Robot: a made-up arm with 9 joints. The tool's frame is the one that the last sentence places.
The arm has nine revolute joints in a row. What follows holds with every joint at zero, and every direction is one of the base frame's. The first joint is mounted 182.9 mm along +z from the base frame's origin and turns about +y. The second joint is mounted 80.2 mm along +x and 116.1 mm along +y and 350.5 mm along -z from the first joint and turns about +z. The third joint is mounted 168.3 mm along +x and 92 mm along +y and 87.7 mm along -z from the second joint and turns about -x. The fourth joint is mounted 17.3 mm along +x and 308.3 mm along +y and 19.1 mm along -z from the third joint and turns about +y. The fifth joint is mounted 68.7 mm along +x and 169.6 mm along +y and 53 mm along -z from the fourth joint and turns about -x. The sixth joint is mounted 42.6 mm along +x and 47.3 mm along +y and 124.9 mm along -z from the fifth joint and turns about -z. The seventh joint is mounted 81 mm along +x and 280.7 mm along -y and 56.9 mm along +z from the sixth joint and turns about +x. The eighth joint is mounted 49.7 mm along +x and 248.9 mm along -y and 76.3 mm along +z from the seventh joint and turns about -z. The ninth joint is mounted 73.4 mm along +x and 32.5 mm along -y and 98.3 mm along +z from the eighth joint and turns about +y. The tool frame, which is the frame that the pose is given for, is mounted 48.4 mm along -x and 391.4 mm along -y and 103.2 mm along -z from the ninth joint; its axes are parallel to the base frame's.
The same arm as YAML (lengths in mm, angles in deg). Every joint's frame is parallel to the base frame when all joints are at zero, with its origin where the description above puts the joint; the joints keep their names.
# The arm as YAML. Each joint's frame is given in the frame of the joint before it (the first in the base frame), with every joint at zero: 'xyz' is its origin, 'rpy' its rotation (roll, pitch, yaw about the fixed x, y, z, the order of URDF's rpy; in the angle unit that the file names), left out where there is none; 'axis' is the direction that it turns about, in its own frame. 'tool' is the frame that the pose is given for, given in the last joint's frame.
units:
  length: mm
  angle: deg
joints:
  - name: joint 1
    type: revolute
    origin:
      xyz: [0.0, 0.0, 182.9]
    axis: "+y"
  - name: joint 2
    type: revolute
    origin:
      xyz: [80.2, 116.1, -350.5]
    axis: "+z"
  - name: joint 3
    type: revolute
    origin:
      xyz: [168.3, 92.0, -87.7]
    axis: "-x"
  - name: joint 4
    type: revolute
    origin:
      xyz: [17.3, 308.3, -19.1]
    axis: "+y"
  - name: joint 5
    type: revolute
    origin:
      xyz: [68.7, 169.6, -53.0]
    axis: "-x"
  - name: joint 6
    type: revolute
    origin:
      xyz: [42.6, 47.3, -124.9]
    axis: "-z"
  - name: joint 7
    type: revolute
    origin:
      xyz: [81.0, -280.7, 56.9]
    axis: "+x"
  - name: joint 8
    type: revolute
    origin:
      xyz: [49.7, -248.9, 76.3]
    axis: "-z"
  - name: joint 9
    type: revolute
    origin:
      xyz: [73.4, -32.5, 98.3]
    axis: "+y"
tool:
  origin:
    xyz: [-48.4, -391.4, -103.2]

